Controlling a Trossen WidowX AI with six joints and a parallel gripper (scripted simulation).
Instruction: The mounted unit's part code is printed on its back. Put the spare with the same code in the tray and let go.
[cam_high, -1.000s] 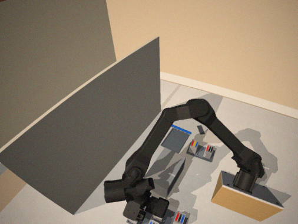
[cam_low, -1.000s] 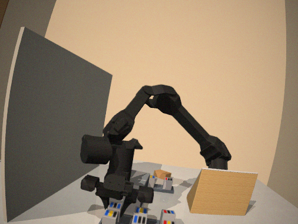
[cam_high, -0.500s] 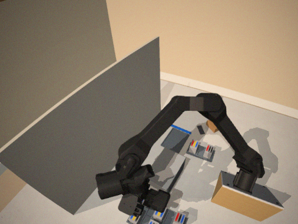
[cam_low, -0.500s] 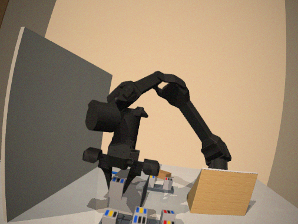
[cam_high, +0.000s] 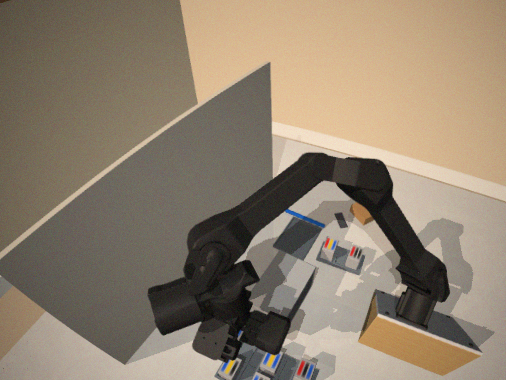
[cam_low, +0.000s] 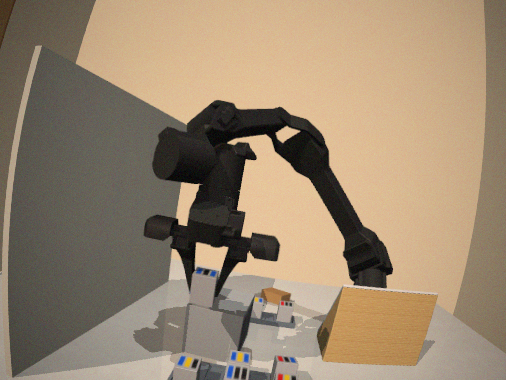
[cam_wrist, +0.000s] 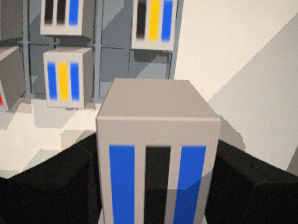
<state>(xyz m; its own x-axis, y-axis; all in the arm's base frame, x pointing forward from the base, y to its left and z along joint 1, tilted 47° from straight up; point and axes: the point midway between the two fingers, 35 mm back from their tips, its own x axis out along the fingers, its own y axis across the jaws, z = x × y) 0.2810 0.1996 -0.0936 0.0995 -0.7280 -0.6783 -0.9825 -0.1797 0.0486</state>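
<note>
My gripper tip is 60 mm short of the dark grey tray, 360 mm to the left of it and 150 mm above it. Round my gripper tip: grey spare 20 mm above; tall grey wall panel 230 mm ahead, 150 mm to the right, 70 mm above; rack 80 mm behind, 360 mm to the right, 150 mm below.
</note>
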